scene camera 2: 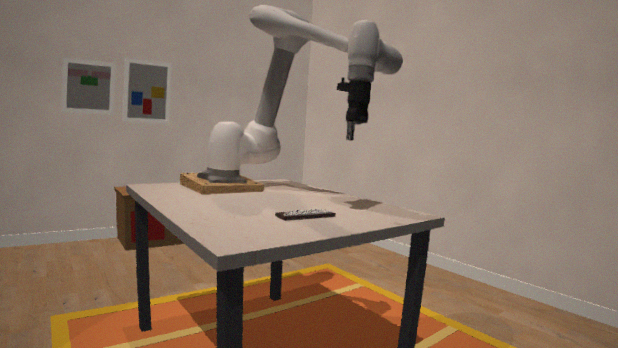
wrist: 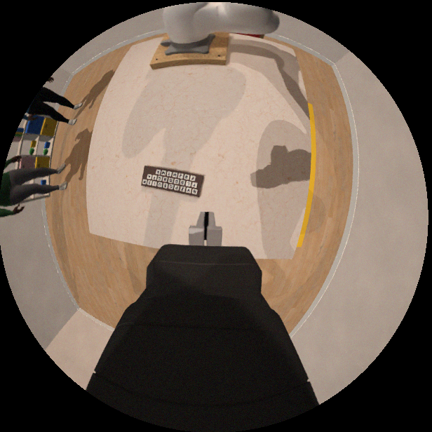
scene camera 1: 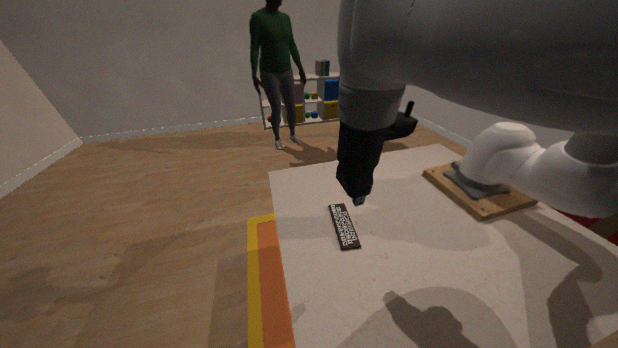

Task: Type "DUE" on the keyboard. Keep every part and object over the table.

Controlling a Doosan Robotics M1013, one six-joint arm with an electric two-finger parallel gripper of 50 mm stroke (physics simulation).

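Where they show: gripper, between the fingertips: (scene camera 2: 349, 140) (scene camera 1: 357, 203); arm's base, origin of its link: (scene camera 2: 222, 179) (scene camera 1: 473, 182).
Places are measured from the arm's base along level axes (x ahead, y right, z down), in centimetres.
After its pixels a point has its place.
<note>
A dark brown keyboard (scene camera 1: 344, 226) {x 63.5, y -9.3, z 2.5 cm} (scene camera 2: 305, 215) {x 66.4, y -5.1, z 3.1 cm} (wrist: 173, 181) with rows of white letter keys lies flat on the pale table (scene camera 1: 400, 260) {x 49.7, y -24.1, z 4.3 cm} (scene camera 2: 235, 240) {x 80.9, y 25.3, z 4.3 cm} (wrist: 225, 135). The letters are too small to read surely. My gripper (scene camera 1: 359, 201) {x 66.9, y -21.3, z -22.4 cm} (scene camera 2: 350, 139) {x 66.9, y -21.3, z -22.4 cm} (wrist: 206, 220) is shut with nothing between its fingers. It points down and hangs well above the table top in scene camera 2, touching nothing. In the wrist view the fingertips appear below and to the right of the keyboard's right end.
The arm's base stands on a wooden board (scene camera 1: 480, 207) {x 9.3, y -12.5, z 0.9 cm} (scene camera 2: 232, 188) {x 13.2, y 0.0, z 2.3 cm} (wrist: 190, 62) at the far end of the table. An orange and yellow floor mat (scene camera 1: 276, 280) (scene camera 2: 125, 320) lies under the table. A person in a green top (scene camera 1: 274, 42) stands beyond the table by a shelf unit.
</note>
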